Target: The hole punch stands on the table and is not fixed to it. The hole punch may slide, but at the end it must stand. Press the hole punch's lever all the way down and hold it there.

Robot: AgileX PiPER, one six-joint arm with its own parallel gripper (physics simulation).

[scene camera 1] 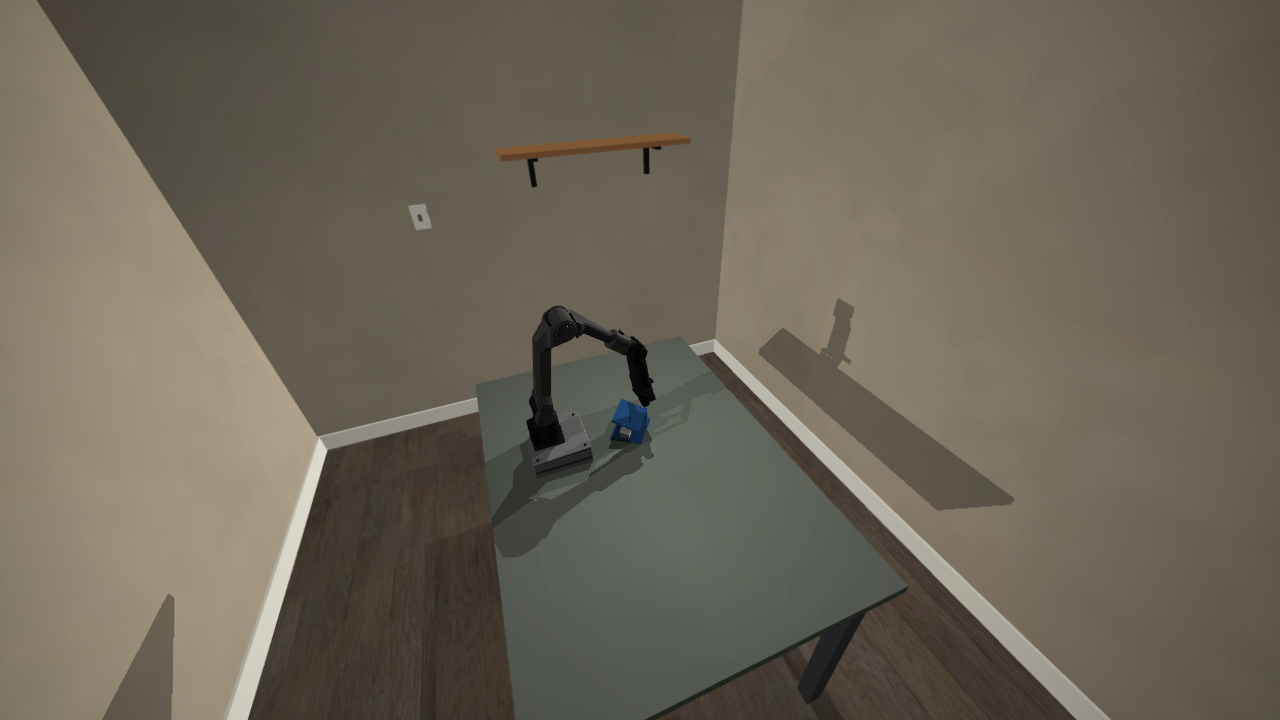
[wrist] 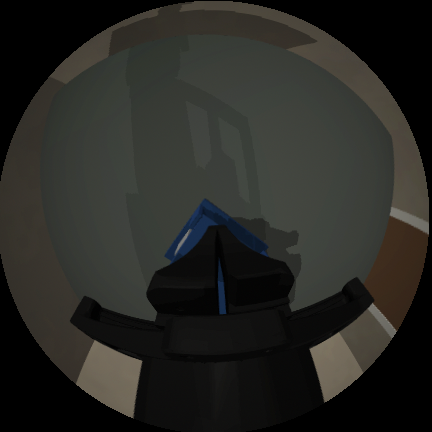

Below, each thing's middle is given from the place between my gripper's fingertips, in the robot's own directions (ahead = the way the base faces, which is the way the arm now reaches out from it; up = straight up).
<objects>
Right now the blue lever [scene camera 1: 628, 415] is 60 mm behind my hand, 20 mm below it and 10 mm to the right of it. From my hand the other things lie so: blue hole punch [scene camera 1: 618, 434] 60 mm behind, 40 mm below, 10 mm to the right.
</objects>
